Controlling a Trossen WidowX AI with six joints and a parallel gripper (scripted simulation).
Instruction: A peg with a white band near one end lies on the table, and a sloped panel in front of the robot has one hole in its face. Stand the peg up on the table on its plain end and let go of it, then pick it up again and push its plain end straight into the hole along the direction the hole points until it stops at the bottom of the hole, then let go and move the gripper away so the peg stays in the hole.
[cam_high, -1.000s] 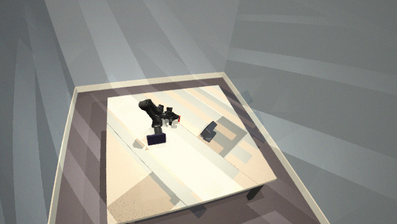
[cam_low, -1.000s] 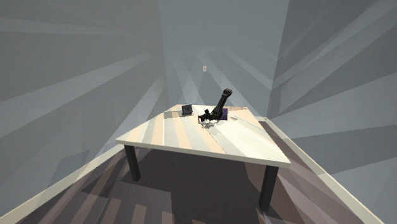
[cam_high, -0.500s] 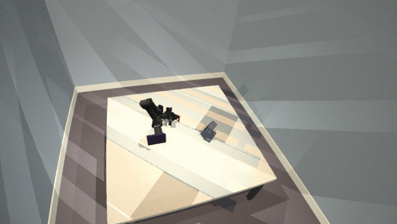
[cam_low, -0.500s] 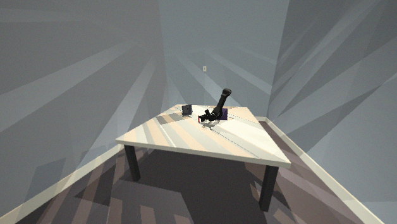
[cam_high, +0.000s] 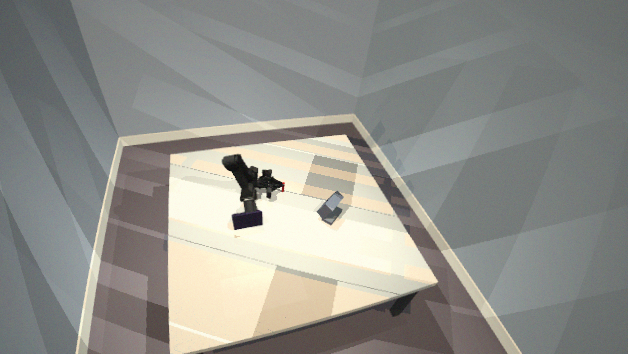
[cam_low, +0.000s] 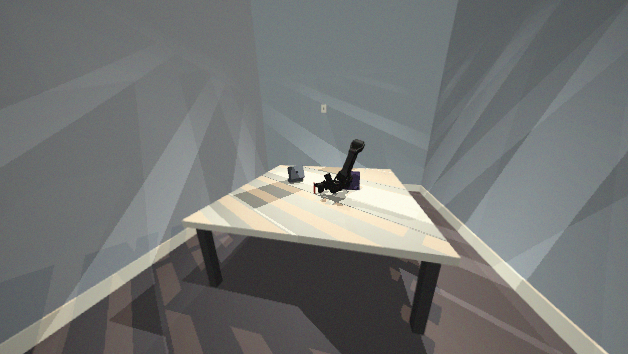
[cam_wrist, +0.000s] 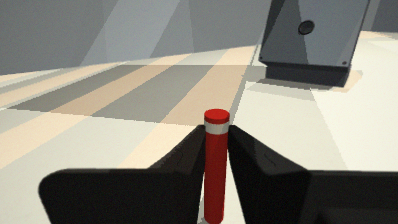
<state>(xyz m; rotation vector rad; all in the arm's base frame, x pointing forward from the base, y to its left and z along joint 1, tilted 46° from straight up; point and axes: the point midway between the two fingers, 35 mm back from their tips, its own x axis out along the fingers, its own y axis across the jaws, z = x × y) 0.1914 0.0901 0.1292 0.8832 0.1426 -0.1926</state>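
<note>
Right now the red peg is 10 mm below my gripper tip. Also, from my gripper tip: sloped panel: 220 mm to the right, 220 mm ahead, 20 mm above.
</note>
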